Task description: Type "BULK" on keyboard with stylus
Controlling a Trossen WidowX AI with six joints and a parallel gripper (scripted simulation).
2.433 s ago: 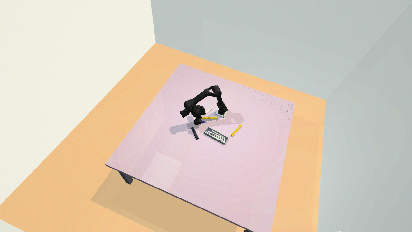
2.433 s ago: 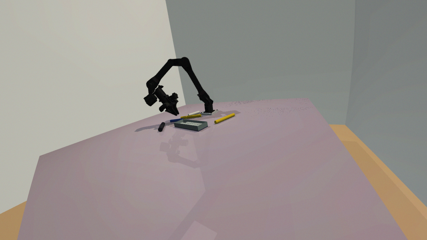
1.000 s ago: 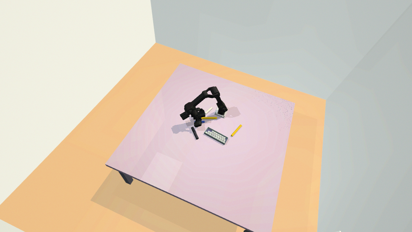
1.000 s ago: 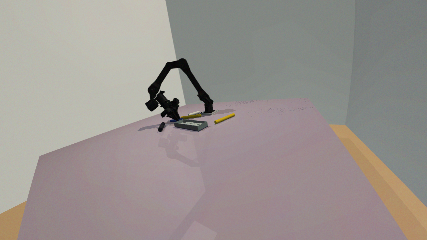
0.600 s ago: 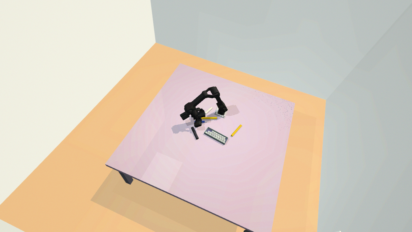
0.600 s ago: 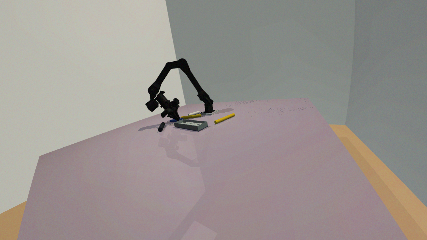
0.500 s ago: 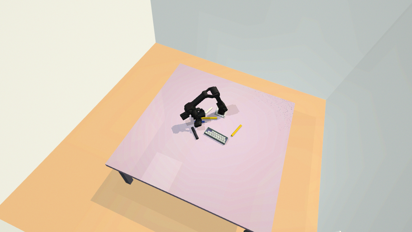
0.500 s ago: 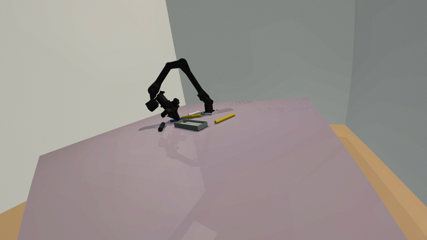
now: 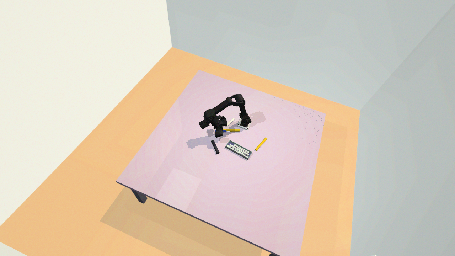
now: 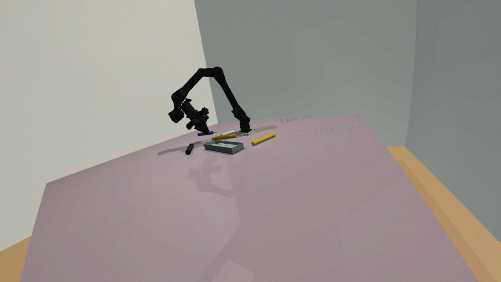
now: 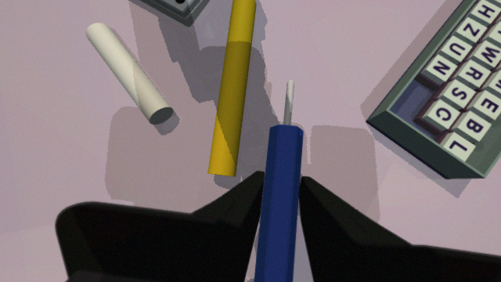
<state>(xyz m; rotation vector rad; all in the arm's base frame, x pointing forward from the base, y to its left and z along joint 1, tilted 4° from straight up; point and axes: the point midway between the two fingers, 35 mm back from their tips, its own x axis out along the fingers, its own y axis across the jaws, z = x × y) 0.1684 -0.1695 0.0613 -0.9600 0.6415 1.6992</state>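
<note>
Right now the blue stylus is 1 cm to the left of my gripper tip. The rest, counted from my gripper tip: black cylinder (13 cm ahead, 4 cm below, 2 cm to the right); white cylinder (14 cm behind, 4 cm below, 3 cm to the left); grey stylus tip (4 cm to the left, 2 cm behind).
</note>
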